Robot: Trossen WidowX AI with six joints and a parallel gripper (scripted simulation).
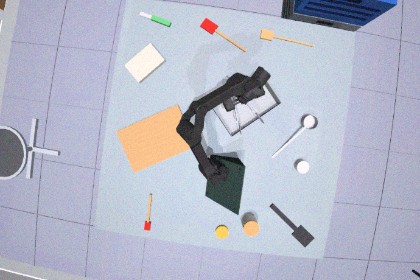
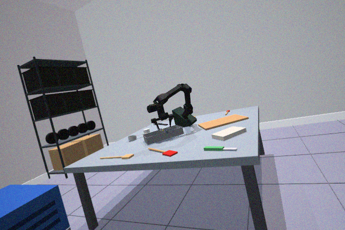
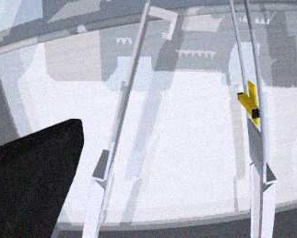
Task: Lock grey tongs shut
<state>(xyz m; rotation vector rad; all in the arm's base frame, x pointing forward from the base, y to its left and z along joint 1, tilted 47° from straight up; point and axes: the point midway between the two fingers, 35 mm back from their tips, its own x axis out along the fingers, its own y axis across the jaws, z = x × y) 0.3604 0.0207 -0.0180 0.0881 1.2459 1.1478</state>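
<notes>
My gripper tip is now 2 cm short of the yellow piece, 1 cm to the left of it and 1 cm above it. Round my gripper tip: roasting tin: 2 cm behind, 4 cm to the right, 5 cm below; wooden board: 30 cm behind, 37 cm to the left, 7 cm below; red spatula: 33 cm ahead, 18 cm to the left, 7 cm below.
</notes>
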